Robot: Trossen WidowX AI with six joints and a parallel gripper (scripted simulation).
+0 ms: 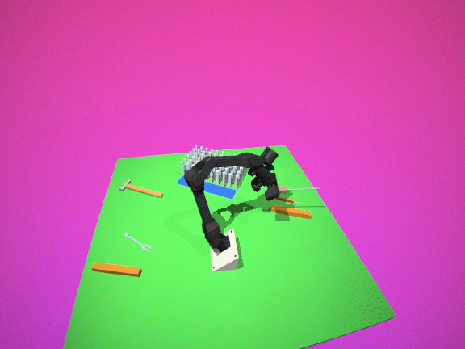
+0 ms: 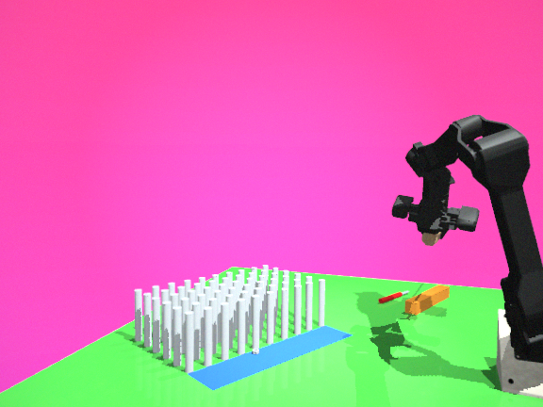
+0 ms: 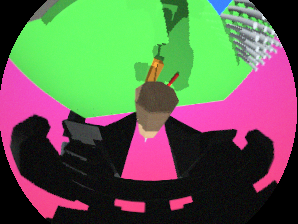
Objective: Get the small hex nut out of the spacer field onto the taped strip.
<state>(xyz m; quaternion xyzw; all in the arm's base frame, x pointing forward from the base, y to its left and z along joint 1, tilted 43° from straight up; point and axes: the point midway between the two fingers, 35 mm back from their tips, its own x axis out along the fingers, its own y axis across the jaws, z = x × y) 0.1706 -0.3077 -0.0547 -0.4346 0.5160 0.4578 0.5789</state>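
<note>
Right now the hook tool is 10 mm behind my gripper tip, 100 mm to the right of it and 10 mm above it. Round my gripper tip: blue taped strip 280 mm ahead, 340 mm to the left, 200 mm below; hex nut 320 mm ahead, 360 mm to the left, 200 mm below; red screwdriver 90 mm ahead, 160 mm to the right, 200 mm below.
</note>
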